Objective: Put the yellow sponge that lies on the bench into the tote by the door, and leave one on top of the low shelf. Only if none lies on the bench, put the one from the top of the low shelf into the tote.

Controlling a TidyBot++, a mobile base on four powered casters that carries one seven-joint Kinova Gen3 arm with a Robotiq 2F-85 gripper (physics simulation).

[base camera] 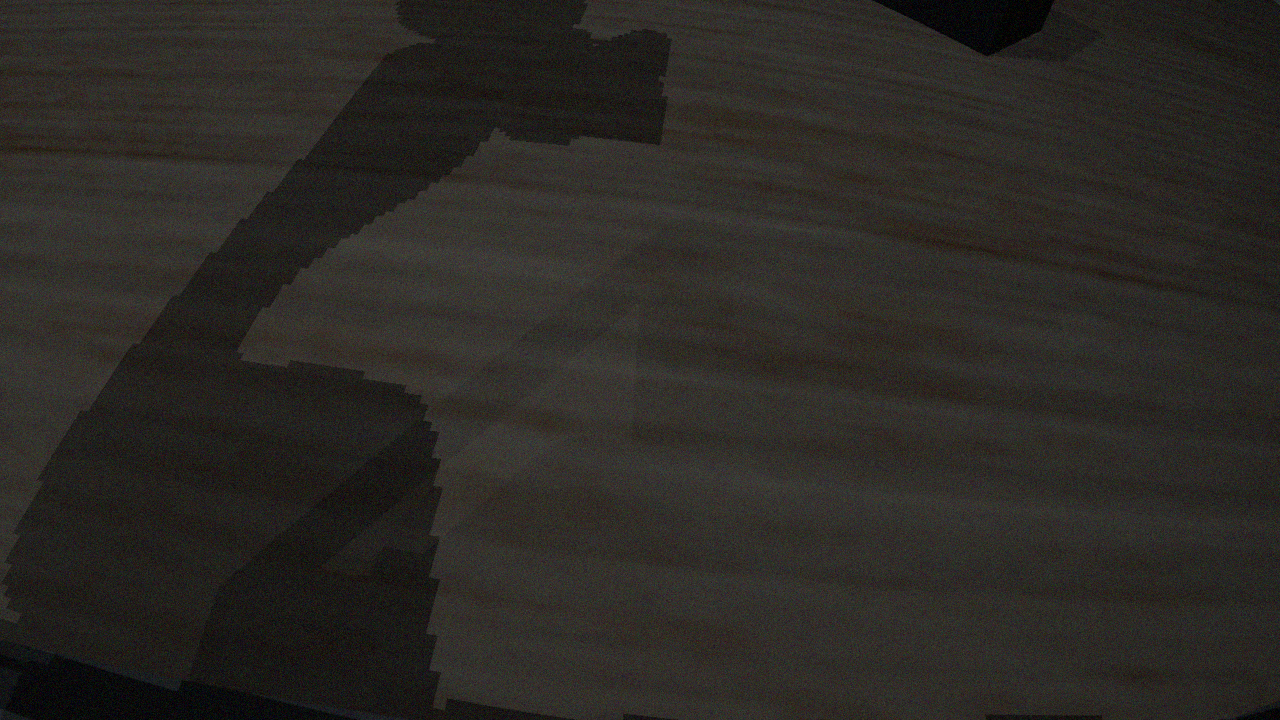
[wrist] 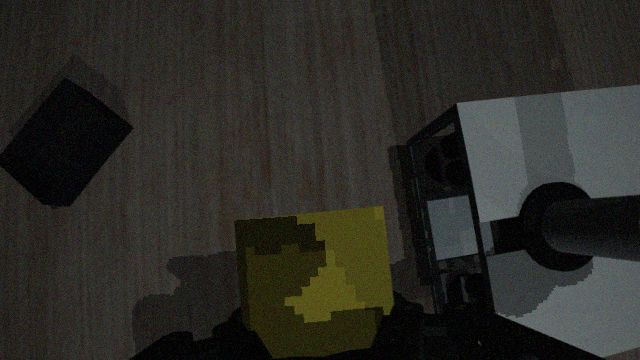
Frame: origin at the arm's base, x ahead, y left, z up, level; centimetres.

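Where they show: gripper, fingertip midpoint: (wrist: 317,308); arm's base at its link origin: (wrist: 563,226).
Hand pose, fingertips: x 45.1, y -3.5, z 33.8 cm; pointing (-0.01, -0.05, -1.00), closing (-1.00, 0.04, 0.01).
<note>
Things, the pixels of their top centre, and the offset from my fingertips. "pt": a spot on its surface instead. Level surfaces: height alone.
- yellow sponge at its top centre: (wrist: 321,337) dx +0.0, dy +0.0, dz +4.0 cm
- black box-shaped thing at its top centre: (wrist: 53,139) dx +66.2, dy -35.2, dz -63.4 cm
- black box corner at a spot on its surface: (base camera: 993,19) pt dx +49.2, dy -38.1, dz -68.7 cm
- wood-grain floor at its surface level: dz -73.4 cm
My gripper (wrist: 317,308) is shut on a yellow sponge (wrist: 350,260) at the bottom middle of the wrist view, with the dark fingers at its left and right sides. The sponge is held above the floor and is partly shaded. A black box-shaped thing (wrist: 65,145) stands on the floor at the left of the wrist view. A black box corner (base camera: 993,19) shows at the top right edge of the base view. It is too dark to tell whether this is the tote. The bench and the low shelf do not show in either view now.
My base's white top (wrist: 605,145), with the dark arm mount and arm link (wrist: 595,225), fills the right of the wrist view. The wood-grain floor (base camera: 805,402) (wrist: 225,100) carries the arm's shadow, at the left in the base view. The light is dim.
</note>
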